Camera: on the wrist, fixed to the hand. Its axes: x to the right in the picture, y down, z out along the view.
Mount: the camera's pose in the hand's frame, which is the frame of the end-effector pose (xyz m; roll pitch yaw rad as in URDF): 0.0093 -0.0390 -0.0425 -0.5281 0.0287 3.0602
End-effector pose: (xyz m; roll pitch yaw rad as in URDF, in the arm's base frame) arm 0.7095 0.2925 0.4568 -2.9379 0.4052 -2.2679
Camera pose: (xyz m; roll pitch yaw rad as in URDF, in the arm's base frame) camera 0.7142 0.2520 0.4986 2.3737 -0.4153 0.9672
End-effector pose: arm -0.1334 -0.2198 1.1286 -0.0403 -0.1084 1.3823
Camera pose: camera -0.0909 -0.2140 1.0890 -0.4967 0.1400 -1.8402
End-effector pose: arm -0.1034 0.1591 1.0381 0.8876 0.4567 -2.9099
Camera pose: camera -0.0851 0.1548 0.9828 -1.3759 -0.5003 0.1478
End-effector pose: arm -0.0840 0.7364 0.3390 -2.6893 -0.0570 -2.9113
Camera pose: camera -0.0862 0.7189 0.3947 2.1677 0.0665 0.3162
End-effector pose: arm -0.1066 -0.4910 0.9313 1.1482 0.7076 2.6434
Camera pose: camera -0.0934 -0.5241 0.8850 -1.6193 -0.7684 -0.5810
